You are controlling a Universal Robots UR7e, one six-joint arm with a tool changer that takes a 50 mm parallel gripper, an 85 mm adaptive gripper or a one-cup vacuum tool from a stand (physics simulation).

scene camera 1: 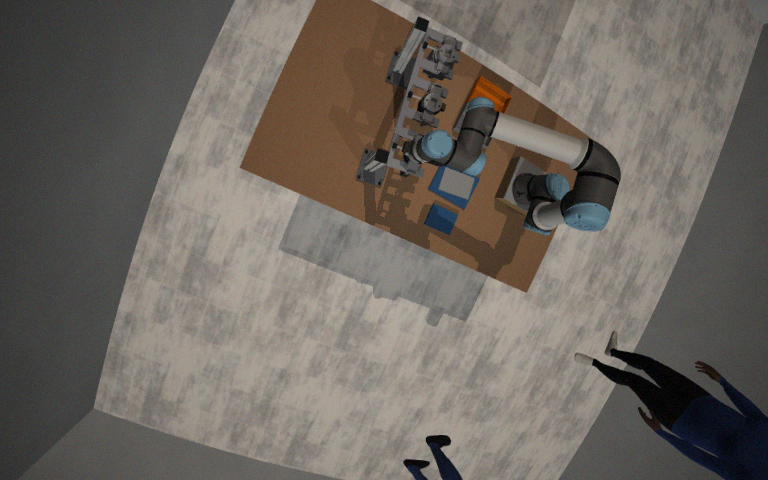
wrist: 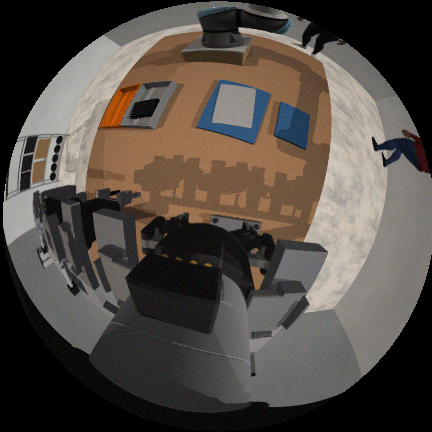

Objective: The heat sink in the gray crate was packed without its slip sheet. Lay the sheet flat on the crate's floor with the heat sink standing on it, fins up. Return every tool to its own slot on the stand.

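Seen in the pictures: arm's base at its link origin: [scene camera 1: 525, 188] [wrist: 222, 41].
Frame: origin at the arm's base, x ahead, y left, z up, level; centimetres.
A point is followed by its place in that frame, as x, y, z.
Observation:
The gray crate [wrist: 167, 95] {31.4, -8.2, -5.9} [scene camera 1: 461, 120] {41.8, -14.1, -7.5} stands joined to the orange bin; the arm partly covers it in the scene view. A black heat sink [wrist: 144, 108] {37.4, -13.9, -4.8} sits on the crate's floor, its fins facing up. The pale slip sheet [scene camera 1: 456, 183] {30.3, 13.4, -6.6} [wrist: 234, 106] {31.5, 13.6, -6.6} lies flat on the larger blue mat [scene camera 1: 463, 201] {22.9, 19.1, -6.8} [wrist: 207, 123] {39.5, 8.3, -6.8}. The arm's wrist is at the stand's end slot, with my gripper [wrist: 211, 234] at the tool flange. Its dark finger linkages stand spread apart and nothing shows between them; its tips are partly hidden. It is far from crate and sheet.
The tool stand [scene camera 1: 400, 121] {70.0, 12.3, 26.4} holds two other tools [scene camera 1: 445, 54] {67.0, -16.1, 27.0} [scene camera 1: 431, 104] {63.4, 1.9, 27.0} in its other slots. The orange bin [scene camera 1: 489, 93] {35.3, -33.2, -7.5} [wrist: 119, 106] {34.2, -32.2, -7.5} is beside the crate. A smaller blue block [scene camera 1: 441, 218] {29.0, 31.3, -6.8} [wrist: 292, 125] {29.7, 31.4, -6.8} lies beside the mat. The robot's base block [scene camera 1: 509, 189] {7.8, 4.6, 0.6} [wrist: 215, 55] {9.1, 0.3, -3.4} is across the table.

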